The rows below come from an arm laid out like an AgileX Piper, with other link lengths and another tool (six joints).
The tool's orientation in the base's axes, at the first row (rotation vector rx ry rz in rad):
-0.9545 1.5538 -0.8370
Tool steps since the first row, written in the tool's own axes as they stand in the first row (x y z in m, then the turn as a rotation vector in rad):
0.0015 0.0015 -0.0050 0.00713 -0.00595 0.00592
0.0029 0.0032 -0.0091 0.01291 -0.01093 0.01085
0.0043 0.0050 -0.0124 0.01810 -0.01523 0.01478
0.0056 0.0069 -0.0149 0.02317 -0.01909 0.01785
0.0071 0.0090 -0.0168 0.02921 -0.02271 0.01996
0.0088 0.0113 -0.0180 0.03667 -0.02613 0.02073
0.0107 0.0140 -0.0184 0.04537 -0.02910 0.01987
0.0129 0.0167 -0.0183 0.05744 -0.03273 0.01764
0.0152 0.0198 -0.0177 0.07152 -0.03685 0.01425
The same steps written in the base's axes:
-0.0053 -0.0006 -0.0011 0.00598 -0.00916 0.00127
-0.0097 -0.0010 -0.0025 0.01098 -0.01666 0.00242
-0.0134 -0.0014 -0.0041 0.01495 -0.02330 0.00338
-0.0162 -0.0017 -0.0059 0.01803 -0.02962 0.00416
-0.0186 -0.0021 -0.0081 0.02003 -0.03669 0.00448
-0.0202 -0.0026 -0.0106 0.02053 -0.04492 0.00426
-0.0212 -0.0031 -0.0137 0.01925 -0.05402 0.00340
-0.0217 -0.0039 -0.0171 0.01637 -0.06641 0.00195
-0.0218 -0.0047 -0.0209 0.01223 -0.08079 0.00030

